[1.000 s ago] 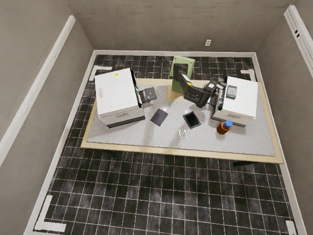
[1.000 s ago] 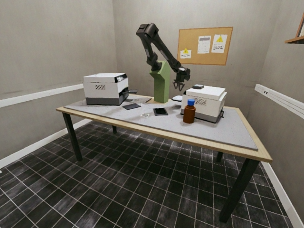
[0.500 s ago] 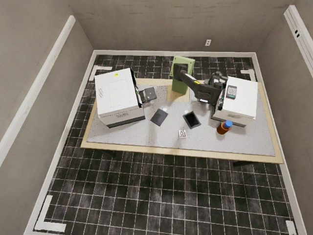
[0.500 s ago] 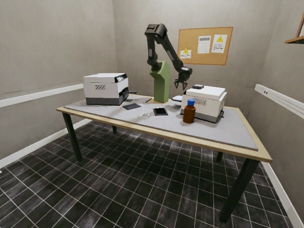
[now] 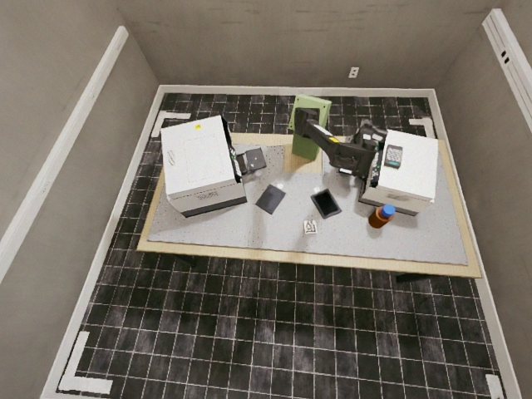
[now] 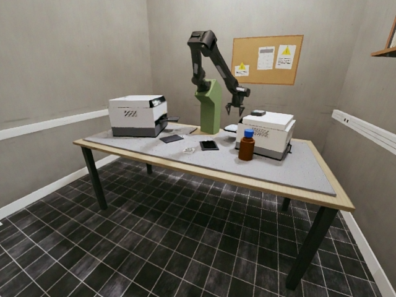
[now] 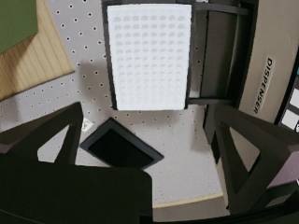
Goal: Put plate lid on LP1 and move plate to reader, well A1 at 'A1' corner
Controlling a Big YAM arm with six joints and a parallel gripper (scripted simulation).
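The white well plate is 100 mm below my hand. From my hand the other things lie so: brown capped bottle: 320 mm ahead, 140 mm to the left, 90 mm below; then dark flat lid: 220 mm ahead, 130 mm to the right, 190 mm below.
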